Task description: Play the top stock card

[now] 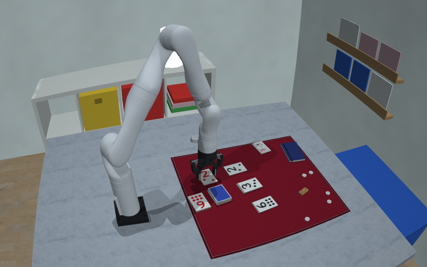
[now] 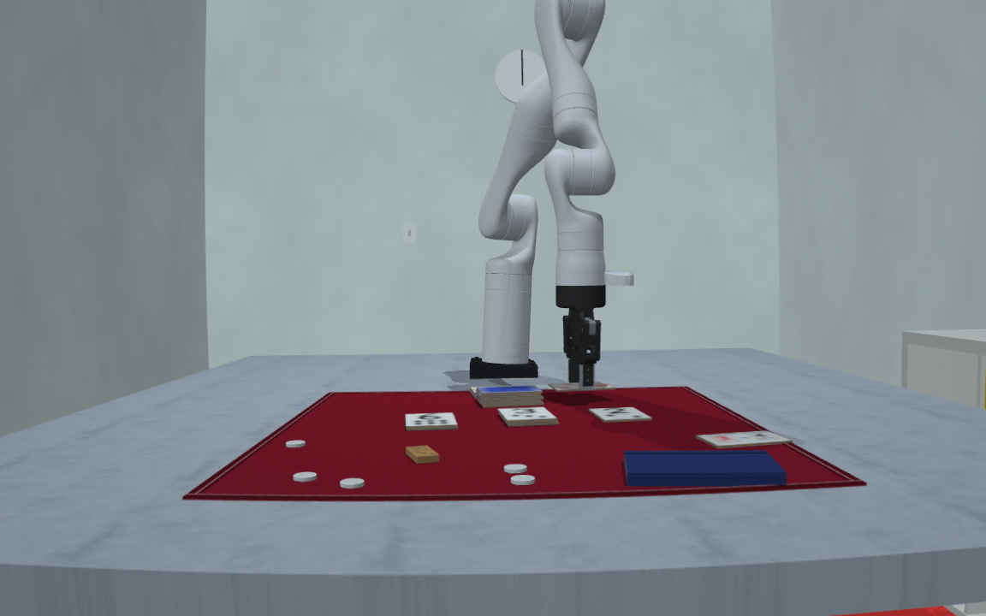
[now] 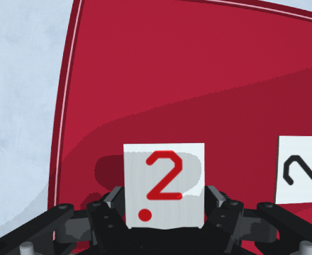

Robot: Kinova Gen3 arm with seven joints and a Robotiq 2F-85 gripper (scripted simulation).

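My gripper is now 200 mm short of the red mat, 120 mm to the left of it and 50 mm above it. Also, from my hand: wooden block 370 mm ahead, 230 mm to the right, 30 mm below; then blue book 470 mm ahead, 40 mm to the left, 30 mm below; then card 330 mm ahead, 130 mm to the left, 30 mm below.
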